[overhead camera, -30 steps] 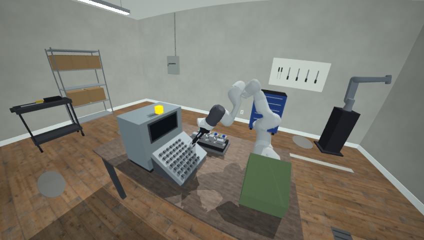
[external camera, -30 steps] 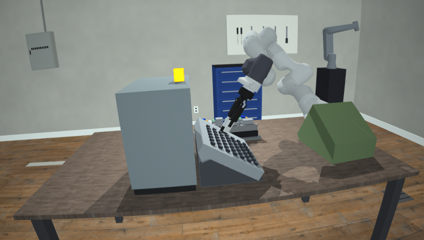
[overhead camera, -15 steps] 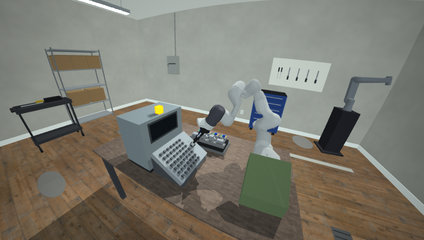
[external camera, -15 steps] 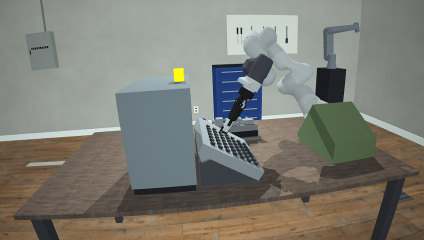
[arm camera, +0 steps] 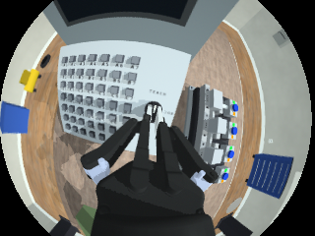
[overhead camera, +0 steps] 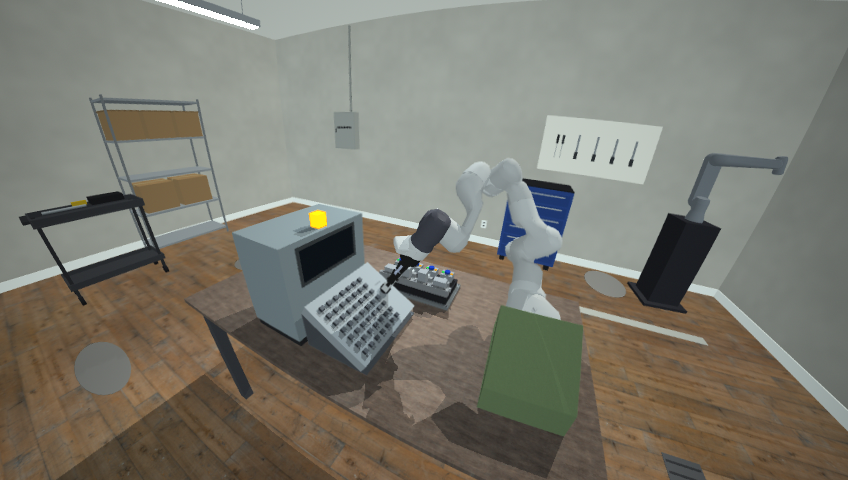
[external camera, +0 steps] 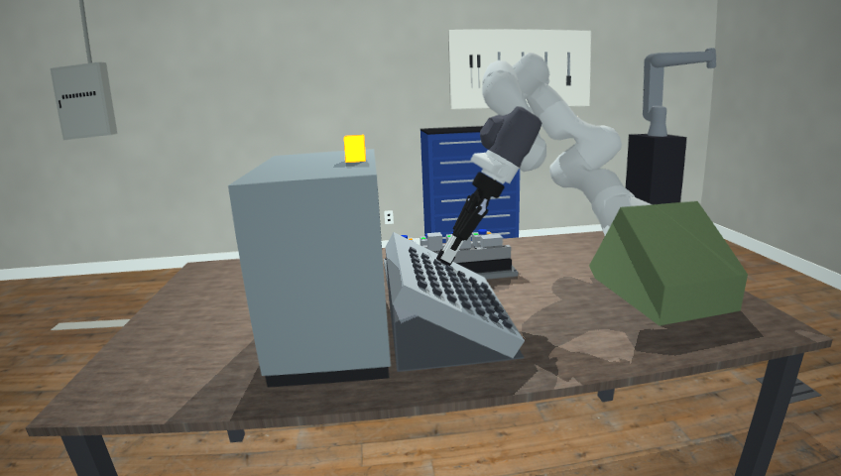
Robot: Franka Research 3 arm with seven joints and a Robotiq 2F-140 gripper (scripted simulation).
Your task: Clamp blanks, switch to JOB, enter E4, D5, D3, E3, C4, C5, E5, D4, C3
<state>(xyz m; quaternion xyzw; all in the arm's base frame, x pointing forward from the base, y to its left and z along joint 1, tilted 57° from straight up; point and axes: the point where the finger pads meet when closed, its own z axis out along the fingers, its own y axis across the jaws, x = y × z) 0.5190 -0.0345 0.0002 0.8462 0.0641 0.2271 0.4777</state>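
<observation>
The black selector knob lies 20 mm below my hand and 20 mm ahead of it. From my hand the other things lie so: key D3 (190 mm to the left, 40 mm ahead, 30 mm below); sloped keypad (110 mm to the left, 70 mm below, 50 mm ahead).
</observation>
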